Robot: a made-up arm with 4 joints.
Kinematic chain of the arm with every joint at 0, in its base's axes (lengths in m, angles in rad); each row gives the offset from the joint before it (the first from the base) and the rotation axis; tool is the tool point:
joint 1: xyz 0 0 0.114 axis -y
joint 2: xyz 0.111 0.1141 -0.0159 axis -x
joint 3: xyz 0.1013 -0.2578 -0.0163 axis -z
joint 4: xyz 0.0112 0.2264 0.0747 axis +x
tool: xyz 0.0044 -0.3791 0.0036
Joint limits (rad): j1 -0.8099..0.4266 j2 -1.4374..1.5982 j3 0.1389..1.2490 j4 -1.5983..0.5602
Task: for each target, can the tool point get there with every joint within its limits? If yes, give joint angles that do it. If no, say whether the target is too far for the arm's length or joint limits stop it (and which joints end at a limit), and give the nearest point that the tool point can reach.
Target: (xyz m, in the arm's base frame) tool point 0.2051 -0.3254 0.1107
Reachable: yes | joints 0.3092 -0.9369 0.7451 -0.7694
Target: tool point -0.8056 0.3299 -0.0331
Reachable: no: joint limits stop it (at a limit: joint 1, joint 2) | nearest point -0.1815 0.1431 -0.1956 | short by 0.671 m
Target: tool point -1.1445 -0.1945 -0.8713
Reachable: no: too far | nearest point -0.1742 -0.0101 -0.2979 | short by 1.142 m
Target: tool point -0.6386 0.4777 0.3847
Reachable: no: joint limits stop it (at a limit: joint 1, joint 2, joint 3) | nearest point -0.0422 0.2908 0.4190 | short by 0.626 m
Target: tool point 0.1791 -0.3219 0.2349
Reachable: yes | joints 0.2498 -0.6464 0.6614 -0.8025
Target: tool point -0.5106 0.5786 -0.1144
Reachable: no: joint limits stop it (at a limit: joint 1, joint 2, joint 3, joint 4) | nearest point -0.1561 0.2125 -0.2079 | short by 0.518 m
